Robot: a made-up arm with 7 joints.
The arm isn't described. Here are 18 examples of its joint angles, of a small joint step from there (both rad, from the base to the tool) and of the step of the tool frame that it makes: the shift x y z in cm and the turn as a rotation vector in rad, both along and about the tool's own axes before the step.
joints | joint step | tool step
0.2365 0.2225 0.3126 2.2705 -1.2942 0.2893 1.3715 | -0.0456 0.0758 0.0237 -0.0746 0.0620 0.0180 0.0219 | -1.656 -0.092 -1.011 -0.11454 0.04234 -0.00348
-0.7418 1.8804 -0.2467 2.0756 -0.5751 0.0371 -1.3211 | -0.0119 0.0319 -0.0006 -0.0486 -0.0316 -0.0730 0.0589 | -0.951 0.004 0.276 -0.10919 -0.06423 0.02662
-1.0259 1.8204 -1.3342 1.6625 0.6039 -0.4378 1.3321 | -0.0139 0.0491 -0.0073 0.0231 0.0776 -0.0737 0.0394 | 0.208 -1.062 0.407 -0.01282 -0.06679 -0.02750
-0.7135 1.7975 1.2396 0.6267 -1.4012 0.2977 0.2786 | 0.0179 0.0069 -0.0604 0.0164 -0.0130 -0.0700 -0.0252 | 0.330 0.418 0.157 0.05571 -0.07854 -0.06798
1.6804 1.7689 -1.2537 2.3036 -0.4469 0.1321 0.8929 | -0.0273 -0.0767 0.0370 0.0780 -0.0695 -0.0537 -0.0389 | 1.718 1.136 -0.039 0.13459 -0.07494 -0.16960
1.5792 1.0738 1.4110 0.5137 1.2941 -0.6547 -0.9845 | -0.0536 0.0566 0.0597 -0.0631 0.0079 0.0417 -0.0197 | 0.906 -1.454 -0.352 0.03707 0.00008 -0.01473
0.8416 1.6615 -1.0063 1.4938 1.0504 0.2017 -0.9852 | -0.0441 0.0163 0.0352 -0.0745 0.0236 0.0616 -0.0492 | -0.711 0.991 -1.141 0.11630 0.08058 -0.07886
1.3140 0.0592 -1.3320 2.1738 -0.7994 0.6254 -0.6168 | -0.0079 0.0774 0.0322 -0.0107 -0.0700 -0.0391 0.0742 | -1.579 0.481 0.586 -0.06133 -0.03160 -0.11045
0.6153 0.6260 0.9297 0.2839 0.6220 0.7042 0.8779 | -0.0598 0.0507 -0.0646 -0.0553 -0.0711 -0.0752 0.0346 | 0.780 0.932 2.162 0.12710 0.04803 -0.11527
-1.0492 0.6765 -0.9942 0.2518 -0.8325 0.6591 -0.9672 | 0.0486 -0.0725 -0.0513 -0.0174 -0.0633 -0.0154 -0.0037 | 2.077 2.125 -1.063 0.08851 -0.07029 0.03060
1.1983 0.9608 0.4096 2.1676 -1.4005 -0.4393 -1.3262 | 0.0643 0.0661 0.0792 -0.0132 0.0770 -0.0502 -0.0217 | -2.822 0.317 -0.663 0.06362 -0.05178 -0.03704
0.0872 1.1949 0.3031 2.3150 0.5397 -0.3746 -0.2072 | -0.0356 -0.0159 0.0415 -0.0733 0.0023 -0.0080 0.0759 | -0.998 0.874 0.639 -0.01974 0.05930 -0.02731
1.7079 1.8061 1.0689 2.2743 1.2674 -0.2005 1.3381 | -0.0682 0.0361 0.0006 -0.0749 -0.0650 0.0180 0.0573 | -1.418 0.615 0.765 -0.04696 0.04441 0.07198
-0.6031 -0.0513 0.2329 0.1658 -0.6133 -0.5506 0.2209 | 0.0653 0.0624 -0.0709 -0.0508 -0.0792 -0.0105 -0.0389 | 0.665 2.865 -0.003 -0.00554 0.02393 -0.15609
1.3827 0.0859 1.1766 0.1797 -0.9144 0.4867 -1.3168 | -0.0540 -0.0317 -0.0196 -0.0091 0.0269 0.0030 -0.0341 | -2.423 -1.130 0.600 0.01195 0.00106 -0.06694
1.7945 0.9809 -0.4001 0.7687 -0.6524 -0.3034 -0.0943 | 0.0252 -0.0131 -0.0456 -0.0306 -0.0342 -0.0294 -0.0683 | 0.292 -0.426 -0.358 0.03005 -0.03762 -0.03346
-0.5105 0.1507 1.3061 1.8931 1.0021 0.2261 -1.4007 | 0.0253 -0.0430 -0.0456 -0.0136 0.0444 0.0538 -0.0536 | -1.648 0.396 0.329 0.05537 0.10932 -0.08865
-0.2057 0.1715 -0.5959 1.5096 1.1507 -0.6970 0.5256 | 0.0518 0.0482 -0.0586 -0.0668 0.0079 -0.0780 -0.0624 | 0.120 1.312 0.193 0.04252 0.01736 -0.07015
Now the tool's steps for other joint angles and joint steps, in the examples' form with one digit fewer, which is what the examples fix.
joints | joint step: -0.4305 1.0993 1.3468 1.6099 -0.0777 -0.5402 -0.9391 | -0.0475 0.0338 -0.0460 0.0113 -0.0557 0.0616 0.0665
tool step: 0.36 -1.32 0.26 -0.1800 -0.0141 -0.0280
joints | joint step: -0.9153 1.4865 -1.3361 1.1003 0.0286 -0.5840 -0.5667 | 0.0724 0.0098 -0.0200 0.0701 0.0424 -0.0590 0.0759
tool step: 1.05 0.72 -0.94 -0.0040 -0.0965 0.0790
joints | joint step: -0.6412 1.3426 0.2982 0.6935 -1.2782 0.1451 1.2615 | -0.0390 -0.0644 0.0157 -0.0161 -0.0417 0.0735 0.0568
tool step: 1.90 -1.39 -1.66 -0.1112 0.0388 0.0186
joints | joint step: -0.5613 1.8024 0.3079 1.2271 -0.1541 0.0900 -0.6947 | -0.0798 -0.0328 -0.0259 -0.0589 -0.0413 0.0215 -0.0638
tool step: -0.47 -2.34 1.94 -0.0484 0.0023 -0.0781
